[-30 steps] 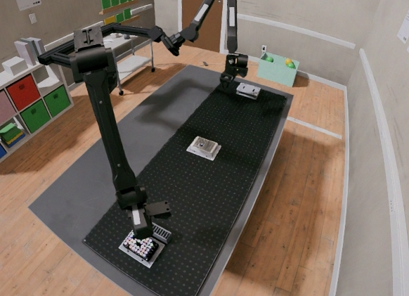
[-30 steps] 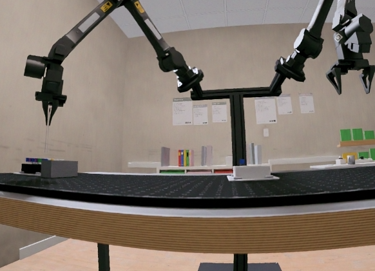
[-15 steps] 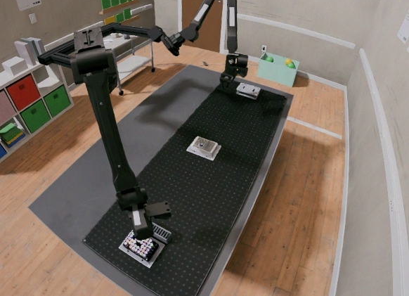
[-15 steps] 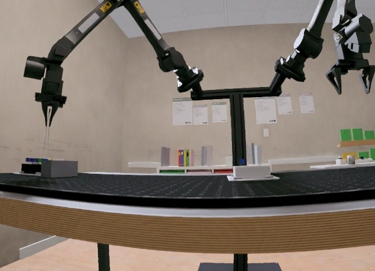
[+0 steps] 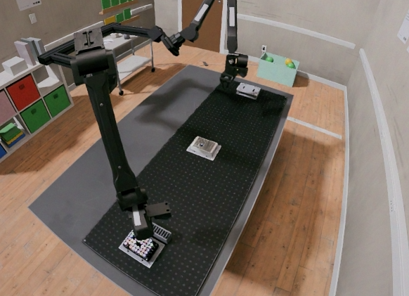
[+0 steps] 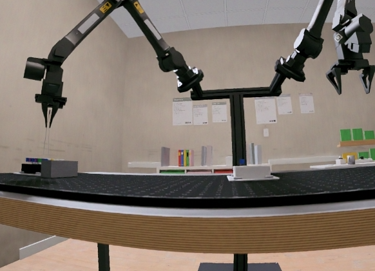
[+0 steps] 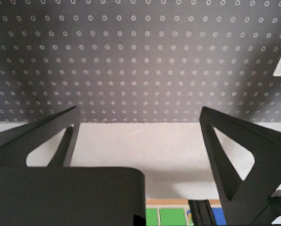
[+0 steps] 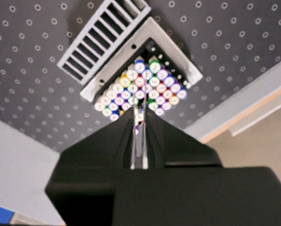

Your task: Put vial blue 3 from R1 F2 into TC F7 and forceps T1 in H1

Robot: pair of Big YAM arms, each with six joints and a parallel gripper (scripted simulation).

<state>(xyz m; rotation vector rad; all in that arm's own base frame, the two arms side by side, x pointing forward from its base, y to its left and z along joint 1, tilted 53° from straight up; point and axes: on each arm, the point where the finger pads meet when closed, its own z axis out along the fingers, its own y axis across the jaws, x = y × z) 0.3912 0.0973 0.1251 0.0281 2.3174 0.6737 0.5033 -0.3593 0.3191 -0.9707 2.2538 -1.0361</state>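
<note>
Right now the grey holder H1 is 15 cm below my right hand, 5 cm to the left of it and 2 cm behind it.
</note>
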